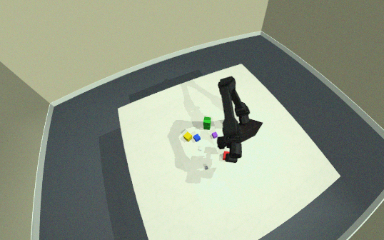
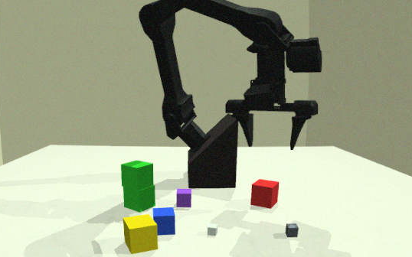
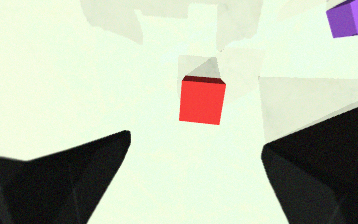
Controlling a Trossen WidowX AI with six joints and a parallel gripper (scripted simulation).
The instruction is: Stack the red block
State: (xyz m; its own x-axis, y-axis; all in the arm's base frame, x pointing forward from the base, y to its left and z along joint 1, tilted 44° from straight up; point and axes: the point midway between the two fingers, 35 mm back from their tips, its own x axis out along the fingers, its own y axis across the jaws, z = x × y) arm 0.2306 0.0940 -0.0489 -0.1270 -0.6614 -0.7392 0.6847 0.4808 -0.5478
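The red block is 1 cm to the right of my gripper tip and 10 cm below it. From my gripper tip the other things lie so: yellow cube 14 cm ahead, 27 cm to the right, 10 cm below; then blue cube 9 cm ahead, 23 cm to the right, 10 cm below; then purple cube 3 cm behind, 18 cm to the right, 11 cm below.
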